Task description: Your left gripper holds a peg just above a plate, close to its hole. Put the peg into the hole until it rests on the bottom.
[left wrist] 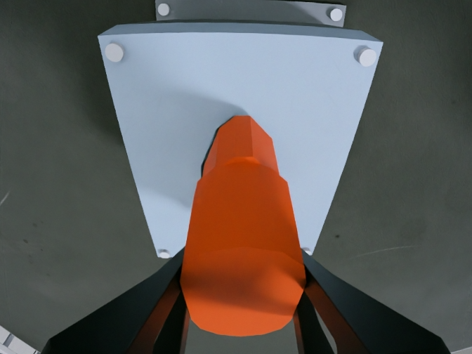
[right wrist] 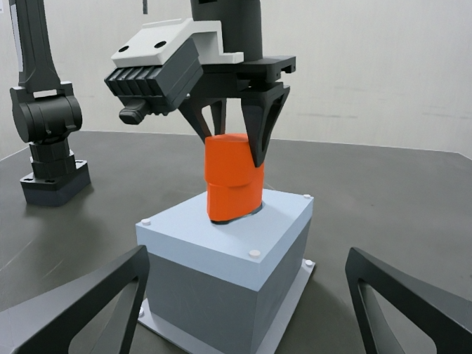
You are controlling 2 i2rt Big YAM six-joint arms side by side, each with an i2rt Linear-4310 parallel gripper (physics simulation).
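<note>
The orange peg (left wrist: 243, 210) (right wrist: 234, 175) stands about upright over the light blue plate (left wrist: 310, 100) (right wrist: 187, 227). It has a wide upper part and a narrower lower part, most of which shows above the plate. Its lower end is at the hole (left wrist: 203, 166) (right wrist: 219, 222), which shows as a thin dark sliver along the peg's left side in the left wrist view. The peg hides the rest; I cannot tell whether its tip is inside. My left gripper (left wrist: 241, 253) (right wrist: 238, 161) is shut on the peg's wide part. My right gripper (right wrist: 248, 257) is open and empty, in front of the block.
The plate tops a grey block (right wrist: 202, 295) with a screwed base flange (left wrist: 250, 11) (right wrist: 285, 312). Small white screw heads stand at the plate's corners. A black arm (right wrist: 47, 117) stands on the floor at the back left in the right wrist view.
</note>
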